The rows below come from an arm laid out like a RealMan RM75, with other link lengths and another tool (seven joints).
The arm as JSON. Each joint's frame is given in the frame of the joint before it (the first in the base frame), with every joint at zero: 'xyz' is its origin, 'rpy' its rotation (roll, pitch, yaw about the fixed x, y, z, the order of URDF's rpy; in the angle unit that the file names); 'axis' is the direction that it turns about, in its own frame. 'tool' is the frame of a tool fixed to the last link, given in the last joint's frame.
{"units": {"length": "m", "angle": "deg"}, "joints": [
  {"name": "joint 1", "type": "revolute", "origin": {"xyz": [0.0, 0.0, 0.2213], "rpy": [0.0, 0.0, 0.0]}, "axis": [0.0, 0.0, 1.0]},
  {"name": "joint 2", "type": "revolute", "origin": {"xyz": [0.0, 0.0, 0.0], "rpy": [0.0, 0.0, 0.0]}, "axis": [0.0, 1.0, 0.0]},
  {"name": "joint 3", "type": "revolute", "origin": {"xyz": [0.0, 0.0, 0.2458], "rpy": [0.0, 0.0, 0.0]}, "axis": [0.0, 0.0, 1.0]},
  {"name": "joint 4", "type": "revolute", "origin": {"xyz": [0.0, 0.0, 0.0], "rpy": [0.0, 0.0, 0.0]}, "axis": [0.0, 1.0, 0.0]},
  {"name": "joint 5", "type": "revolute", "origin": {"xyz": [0.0, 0.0, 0.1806], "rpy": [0.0, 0.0, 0.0]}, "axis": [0.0, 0.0, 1.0]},
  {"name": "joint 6", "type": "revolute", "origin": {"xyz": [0.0, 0.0, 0.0], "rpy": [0.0, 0.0, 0.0]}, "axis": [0.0, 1.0, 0.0]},
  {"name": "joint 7", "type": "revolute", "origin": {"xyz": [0.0, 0.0, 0.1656], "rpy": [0.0, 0.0, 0.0]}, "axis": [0.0, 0.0, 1.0]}
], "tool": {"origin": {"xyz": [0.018, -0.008, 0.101], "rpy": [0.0, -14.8, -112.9]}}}
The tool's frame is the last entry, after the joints.
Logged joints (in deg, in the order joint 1, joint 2, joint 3, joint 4, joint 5, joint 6, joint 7), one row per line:
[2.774, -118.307, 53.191, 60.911, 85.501, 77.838, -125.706]
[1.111, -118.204, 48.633, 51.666, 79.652, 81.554, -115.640]
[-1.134, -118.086, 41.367, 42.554, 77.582, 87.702, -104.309]
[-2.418, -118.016, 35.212, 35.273, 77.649, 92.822, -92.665]
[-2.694, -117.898, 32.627, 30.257, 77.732, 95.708, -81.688]
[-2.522, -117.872, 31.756, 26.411, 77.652, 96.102, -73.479]
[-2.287, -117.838, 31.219, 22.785, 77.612, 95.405, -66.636]
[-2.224, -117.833, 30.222, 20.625, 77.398, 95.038, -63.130]
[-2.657, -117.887, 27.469, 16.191, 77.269, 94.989, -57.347]
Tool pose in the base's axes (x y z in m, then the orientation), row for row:
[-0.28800, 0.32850, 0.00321, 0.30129, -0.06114, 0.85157, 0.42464]
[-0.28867, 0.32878, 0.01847, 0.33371, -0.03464, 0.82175, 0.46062]
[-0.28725, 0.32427, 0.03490, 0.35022, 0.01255, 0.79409, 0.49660]
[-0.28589, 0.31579, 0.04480, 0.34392, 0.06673, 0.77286, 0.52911]
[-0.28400, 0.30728, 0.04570, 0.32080, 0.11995, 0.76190, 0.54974]
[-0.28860, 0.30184, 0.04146, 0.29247, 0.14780, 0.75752, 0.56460]
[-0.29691, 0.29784, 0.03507, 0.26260, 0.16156, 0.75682, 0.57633]
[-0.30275, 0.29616, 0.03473, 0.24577, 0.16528, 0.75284, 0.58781]
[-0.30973, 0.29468, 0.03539, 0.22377, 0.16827, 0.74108, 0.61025]
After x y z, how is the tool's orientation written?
As a quaternion, w x y z.
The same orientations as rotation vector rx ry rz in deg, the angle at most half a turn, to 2 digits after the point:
[-9.29, 129.43, 64.54]
[-5.18, 122.92, 68.90]
[1.86, 117.84, 73.69]
[9.93, 115.04, 78.76]
[18.06, 114.69, 82.75]
[22.56, 115.65, 86.19]
[25.04, 117.30, 89.33]
[25.84, 117.70, 91.90]
[26.61, 117.20, 96.51]

